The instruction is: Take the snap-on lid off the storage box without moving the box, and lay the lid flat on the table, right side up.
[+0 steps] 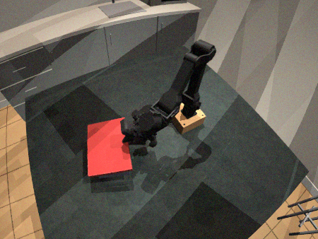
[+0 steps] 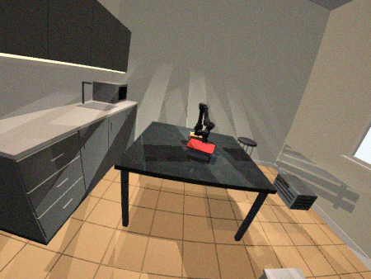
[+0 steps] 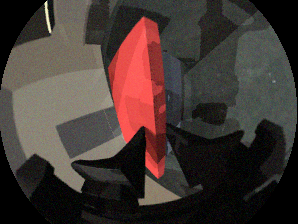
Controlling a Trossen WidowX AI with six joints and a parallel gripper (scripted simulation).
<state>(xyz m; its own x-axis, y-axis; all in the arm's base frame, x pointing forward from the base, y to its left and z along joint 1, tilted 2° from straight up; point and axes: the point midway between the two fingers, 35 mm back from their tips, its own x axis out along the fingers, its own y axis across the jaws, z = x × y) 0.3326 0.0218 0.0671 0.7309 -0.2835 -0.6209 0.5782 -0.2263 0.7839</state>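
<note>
Right now the lid is 7 cm ahead of my gripper tip and 3 cm to the right of it. From my gripper tip the other things lie so: storage box 7 cm ahead, 2 cm to the right, 5 cm below.
</note>
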